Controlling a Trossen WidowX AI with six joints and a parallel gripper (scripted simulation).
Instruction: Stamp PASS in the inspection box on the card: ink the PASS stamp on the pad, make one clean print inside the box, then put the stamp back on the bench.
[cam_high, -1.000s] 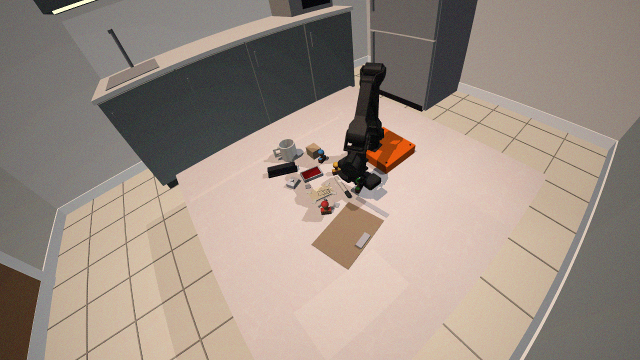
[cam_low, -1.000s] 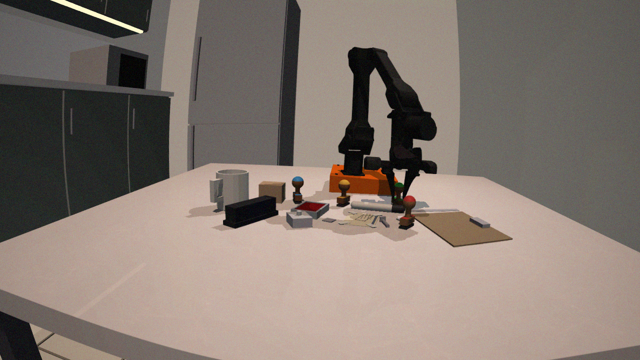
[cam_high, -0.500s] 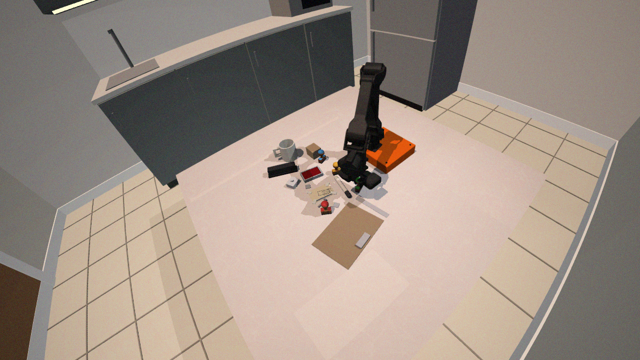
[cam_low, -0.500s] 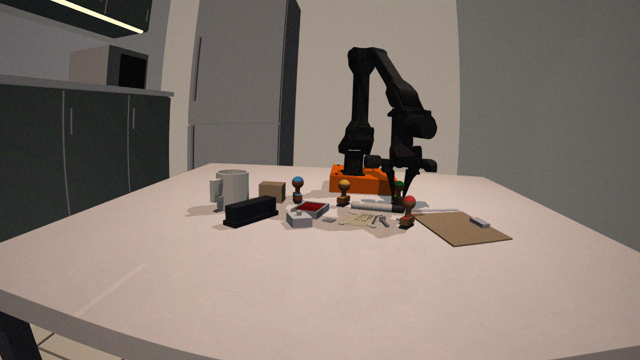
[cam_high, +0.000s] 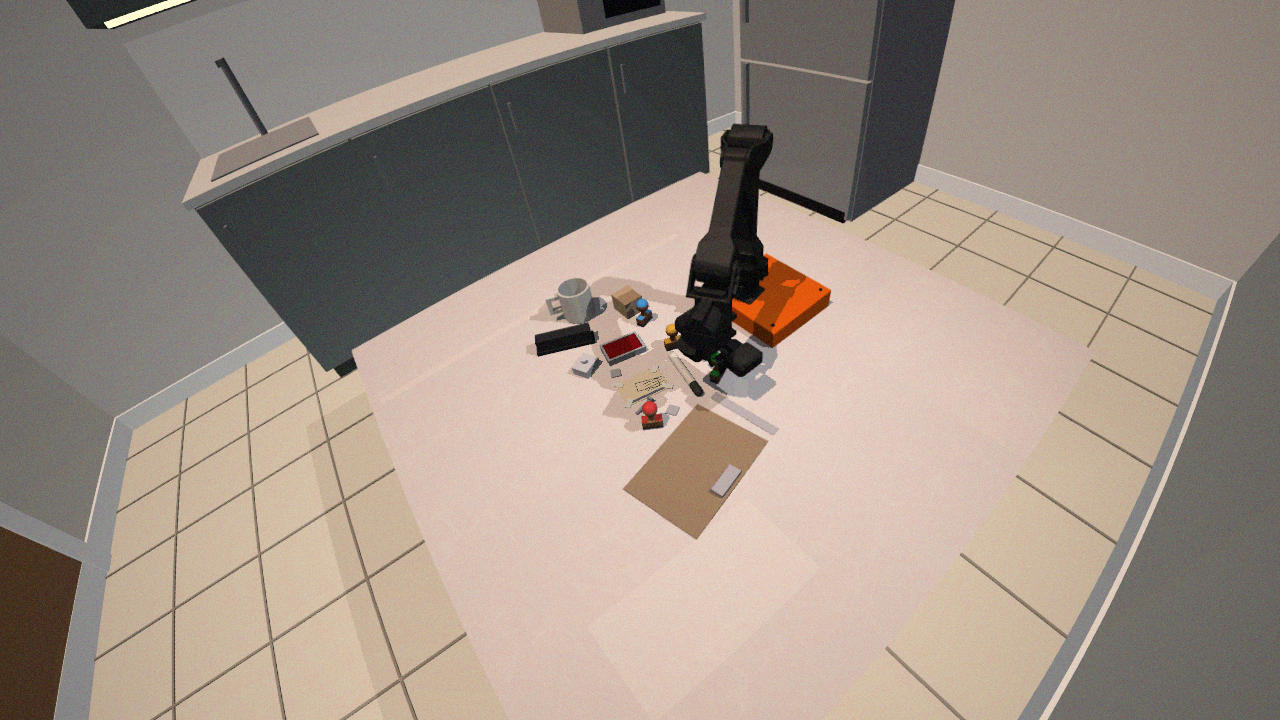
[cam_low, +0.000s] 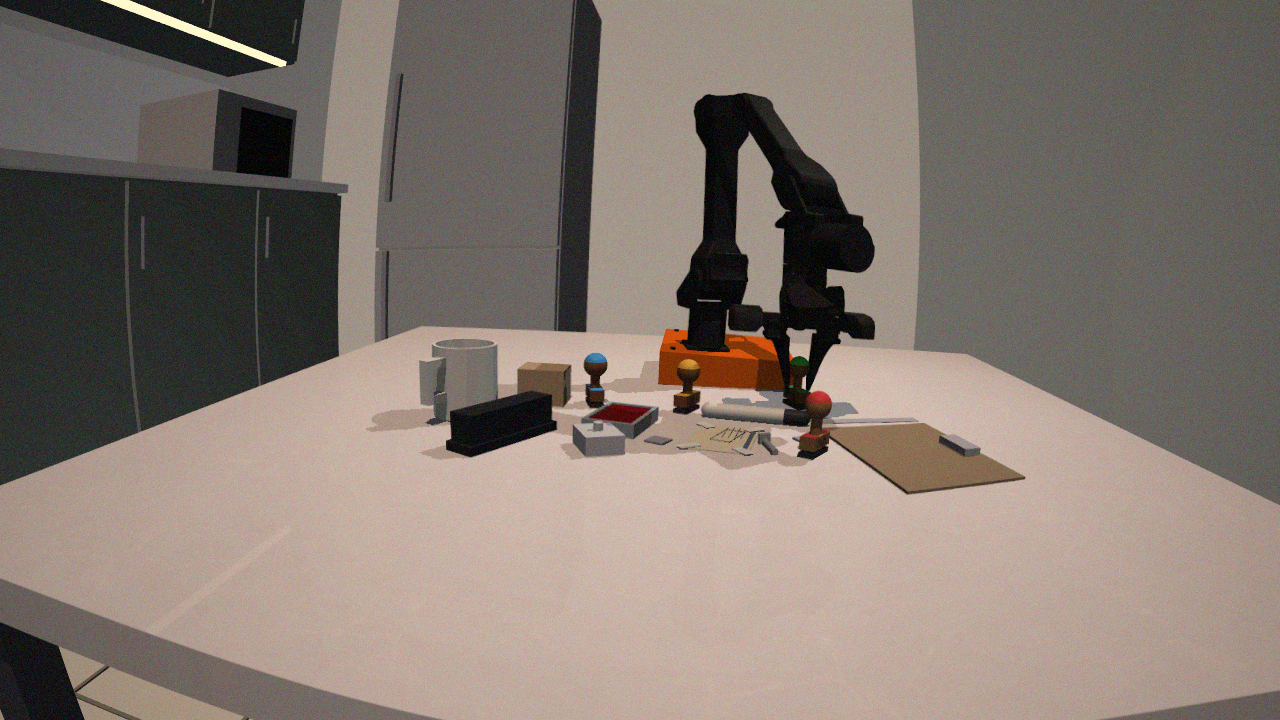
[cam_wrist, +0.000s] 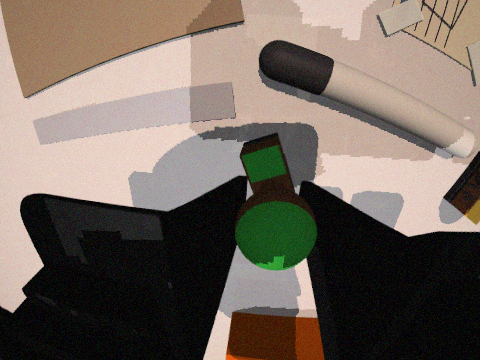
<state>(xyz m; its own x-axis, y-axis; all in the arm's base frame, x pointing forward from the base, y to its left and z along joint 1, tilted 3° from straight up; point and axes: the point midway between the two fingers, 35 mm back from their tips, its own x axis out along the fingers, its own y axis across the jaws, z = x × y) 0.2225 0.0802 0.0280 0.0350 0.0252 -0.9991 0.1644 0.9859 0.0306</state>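
The red ink pad lies 22 cm to the right of my gripper tip, 6 cm ahead of it and 3 cm below it. Round my gripper tip: green-knobbed stamp (right at my gripper tip); yellow-knobbed stamp (14 cm to the right, 2 cm behind, 1 cm below); marker (4 cm to the right, 4 cm ahead, 2 cm below).
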